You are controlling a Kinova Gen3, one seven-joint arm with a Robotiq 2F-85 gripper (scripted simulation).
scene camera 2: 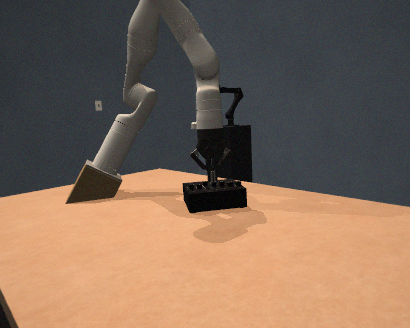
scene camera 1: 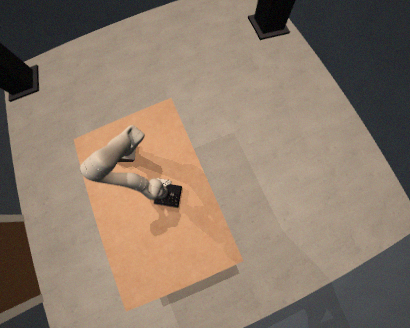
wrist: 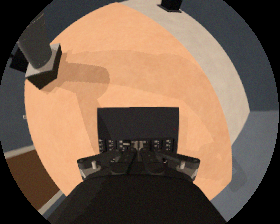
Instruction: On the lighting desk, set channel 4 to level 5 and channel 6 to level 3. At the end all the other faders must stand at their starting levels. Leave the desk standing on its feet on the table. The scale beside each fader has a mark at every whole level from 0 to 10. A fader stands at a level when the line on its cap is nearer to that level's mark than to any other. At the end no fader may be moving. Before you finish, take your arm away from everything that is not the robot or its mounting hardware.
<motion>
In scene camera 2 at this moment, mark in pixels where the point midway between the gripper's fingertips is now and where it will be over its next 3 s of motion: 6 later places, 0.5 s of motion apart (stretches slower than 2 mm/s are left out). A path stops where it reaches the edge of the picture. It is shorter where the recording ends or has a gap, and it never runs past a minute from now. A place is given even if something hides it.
My gripper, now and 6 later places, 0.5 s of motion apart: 212,183; 212,183; 212,181; 212,173; 211,169; 212,169; 213,169
</motion>
